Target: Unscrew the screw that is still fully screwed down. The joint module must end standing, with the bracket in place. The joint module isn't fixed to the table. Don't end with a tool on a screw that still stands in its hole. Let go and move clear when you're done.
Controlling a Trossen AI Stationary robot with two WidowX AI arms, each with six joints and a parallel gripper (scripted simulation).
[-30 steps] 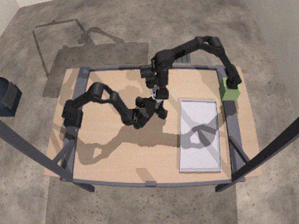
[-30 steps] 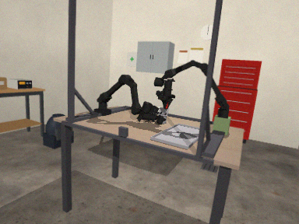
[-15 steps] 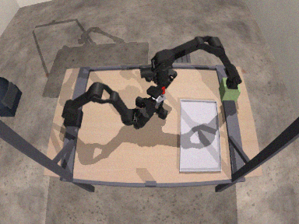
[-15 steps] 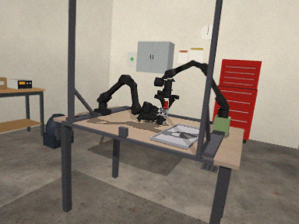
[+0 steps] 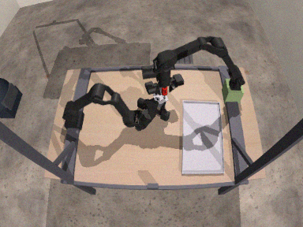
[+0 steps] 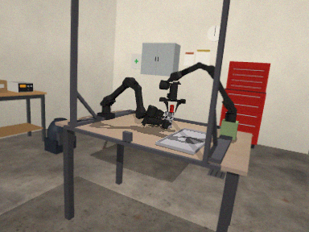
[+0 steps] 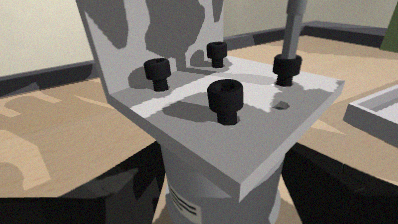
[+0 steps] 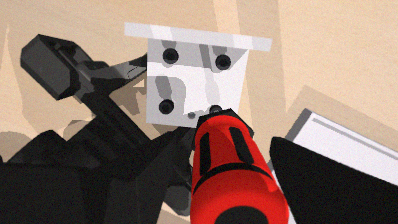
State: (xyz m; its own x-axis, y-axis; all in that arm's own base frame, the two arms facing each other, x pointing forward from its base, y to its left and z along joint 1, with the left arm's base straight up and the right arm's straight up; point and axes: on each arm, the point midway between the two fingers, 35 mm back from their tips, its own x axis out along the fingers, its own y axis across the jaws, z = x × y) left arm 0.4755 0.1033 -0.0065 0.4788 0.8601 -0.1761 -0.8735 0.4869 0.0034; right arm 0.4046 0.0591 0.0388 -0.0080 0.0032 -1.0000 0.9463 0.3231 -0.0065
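Now: right hand 20 mm above the red screwdriver. From my right hand the other things lie so: dark frame rail: 280 mm ahead, 10 mm to the left, 140 mm below; then joint module: 10 mm ahead, 20 mm to the left, 120 mm below; then l-shaped bracket: 20 mm ahead, 20 mm to the left, 80 mm below.
Now: left hand 2 cm short of the joint module, 2 cm to the left of it and 1 cm above it. From my left hand the other things lie so: red screwdriver: 1 cm ahead, 4 cm to the right, 9 cm above; then dark frame rail: 28 cm ahead, 3 cm to the right, 3 cm below; then l-shaped bracket: 2 cm ahead, 2 cm to the right, 4 cm above.
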